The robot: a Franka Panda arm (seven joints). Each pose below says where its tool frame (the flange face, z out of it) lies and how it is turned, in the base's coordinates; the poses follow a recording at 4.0 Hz.
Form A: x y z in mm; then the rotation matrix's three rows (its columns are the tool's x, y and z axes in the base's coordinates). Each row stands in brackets.
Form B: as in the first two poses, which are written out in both.
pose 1, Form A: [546.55, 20.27, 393.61], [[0.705, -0.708, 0.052], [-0.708, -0.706, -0.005], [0.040, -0.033, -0.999]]
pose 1, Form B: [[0.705, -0.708, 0.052, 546.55], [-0.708, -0.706, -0.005, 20.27], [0.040, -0.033, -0.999, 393.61], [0, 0, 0, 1]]
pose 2, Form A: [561.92, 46.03, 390.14], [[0.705, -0.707, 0.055], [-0.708, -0.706, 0.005], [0.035, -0.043, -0.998]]
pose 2, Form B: [[0.705, -0.707, 0.055, 561.92], [-0.708, -0.706, 0.005, 46.03], [0.035, -0.043, -0.998, 390.14], [0, 0, 0, 1]]
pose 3, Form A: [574.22, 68.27, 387.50], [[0.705, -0.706, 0.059], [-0.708, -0.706, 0.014], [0.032, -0.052, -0.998]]
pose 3, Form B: [[0.705, -0.706, 0.059, 574.22], [-0.708, -0.706, 0.014, 68.27], [0.032, -0.052, -0.998, 387.50], [0, 0, 0, 1]]
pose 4, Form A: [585.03, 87.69, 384.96], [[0.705, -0.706, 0.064], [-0.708, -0.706, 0.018], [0.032, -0.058, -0.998]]
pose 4, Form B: [[0.705, -0.706, 0.064, 585.03], [-0.708, -0.706, 0.018, 87.69], [0.032, -0.058, -0.998, 384.96], [0, 0, 0, 1]]
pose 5, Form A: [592.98, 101.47, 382.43], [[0.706, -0.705, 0.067], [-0.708, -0.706, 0.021], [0.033, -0.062, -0.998]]
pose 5, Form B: [[0.706, -0.705, 0.067, 592.98], [-0.708, -0.706, 0.021, 101.47], [0.033, -0.062, -0.998, 382.43], [0, 0, 0, 1]]
